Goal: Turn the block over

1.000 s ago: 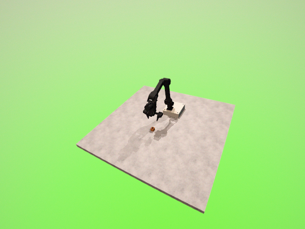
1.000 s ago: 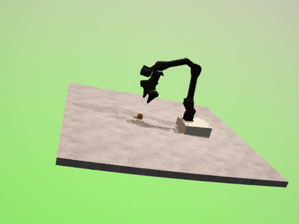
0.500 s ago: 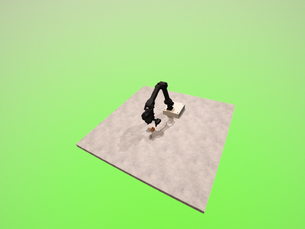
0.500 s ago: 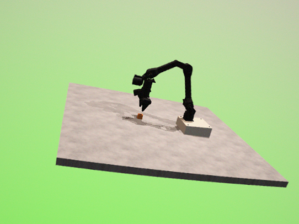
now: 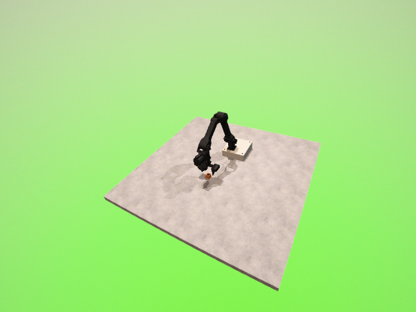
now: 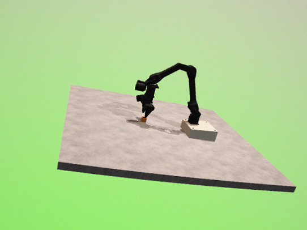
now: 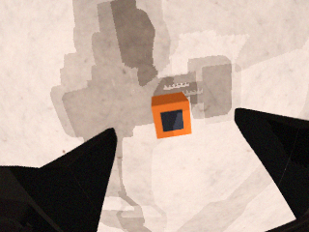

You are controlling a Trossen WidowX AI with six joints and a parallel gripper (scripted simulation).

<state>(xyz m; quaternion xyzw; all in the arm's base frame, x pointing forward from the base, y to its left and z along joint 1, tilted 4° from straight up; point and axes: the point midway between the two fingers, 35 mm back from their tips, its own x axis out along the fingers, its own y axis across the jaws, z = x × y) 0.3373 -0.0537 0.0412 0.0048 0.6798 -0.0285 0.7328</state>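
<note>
Right now my gripper tip is 20 mm above the orange block.
</note>
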